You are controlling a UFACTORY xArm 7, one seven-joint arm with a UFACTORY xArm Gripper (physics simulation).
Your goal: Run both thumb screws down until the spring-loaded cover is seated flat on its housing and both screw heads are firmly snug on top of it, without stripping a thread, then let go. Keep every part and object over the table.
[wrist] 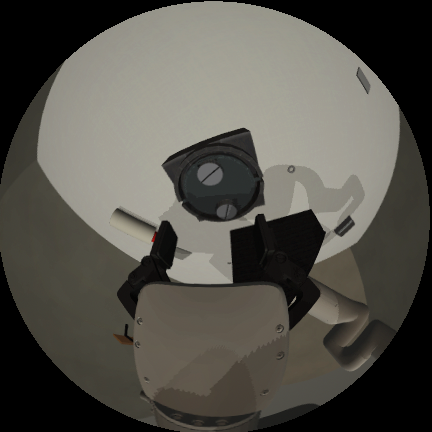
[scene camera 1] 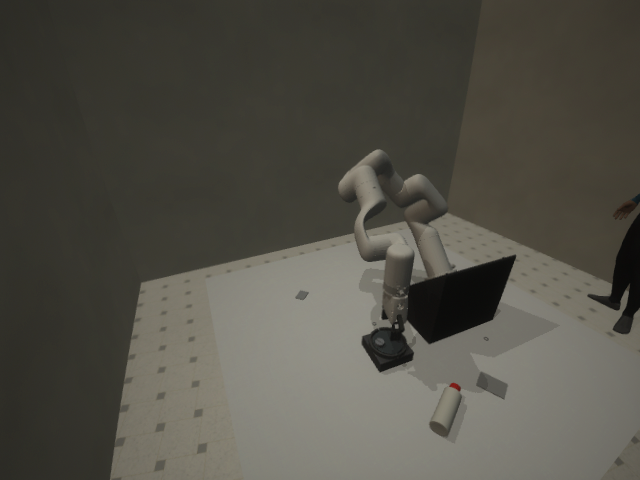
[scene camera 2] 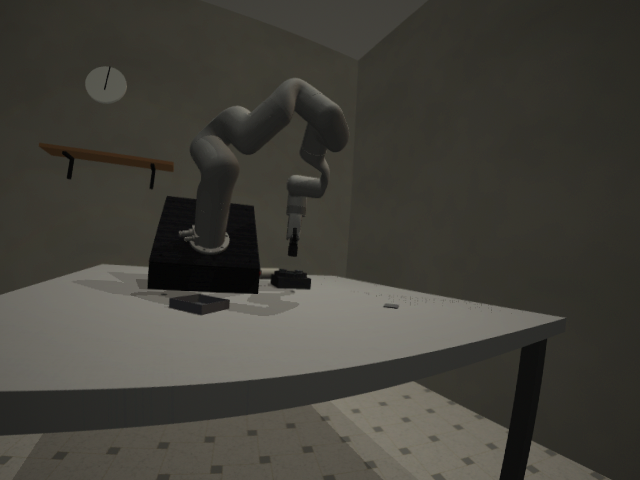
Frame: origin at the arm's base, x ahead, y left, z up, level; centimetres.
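Seen in the pictures: gripper, fingertip midpoint: [wrist: 212, 226] [scene camera 1: 390, 328] [scene camera 2: 292, 256]; arm's base at its link origin: [scene camera 2: 209, 240].
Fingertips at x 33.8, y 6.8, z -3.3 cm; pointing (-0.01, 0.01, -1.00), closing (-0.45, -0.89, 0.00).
Observation:
Offsets run from my fingertips to a thing's top centre.
The black square housing @(dx -0.4, dy -0.6, dz -6.2 cm) [scene camera 1: 381, 363] [scene camera 2: 292, 283] [wrist: 241, 142] stands on the table, with the round dark cover @(dx -0.4, dy -0.6, dz -6.3 cm) [wrist: 232, 182] inside its raised ring. Two grey slotted screw heads show in the wrist view: a larger-looking one @(dx +2.7, dy -1.3, dz -5.2 cm) [wrist: 210, 174] [scene camera 1: 379, 341] and a smaller-looking one @(dx -3.5, dy +0.0, dz -5.1 cm) [wrist: 226, 211] near the ring's edge, on the gripper's side. In scene camera 1 a finger hides the second head. Whether the cover is flat and the heads touch it, I cannot tell. My gripper [scene camera 1: 391, 325] [scene camera 2: 293, 253] [wrist: 212, 226] points down above the housing, open and empty, apart from both screws.
A large black block [scene camera 1: 465, 299] [scene camera 2: 204, 279] [wrist: 295, 232] stands beside the housing at the arm's base. A white bottle @(dx +0.3, dy +24.2, dz -6.8 cm) [scene camera 1: 445, 410] [wrist: 132, 226] with a red cap lies on its side. A small open tray @(dx -41.2, dy -35.7, dz -9.8 cm) [scene camera 2: 199, 306], grey flat pieces @(dx -18.6, dy +27.2, dz -11.5 cm) [scene camera 1: 492, 385] @(dx +8.9, dy -43.8, dz -11.5 cm) [scene camera 1: 301, 295] and a small ring @(dx -6.1, dy -13.0, dz -11.6 cm) [wrist: 291, 169] lie on the table.

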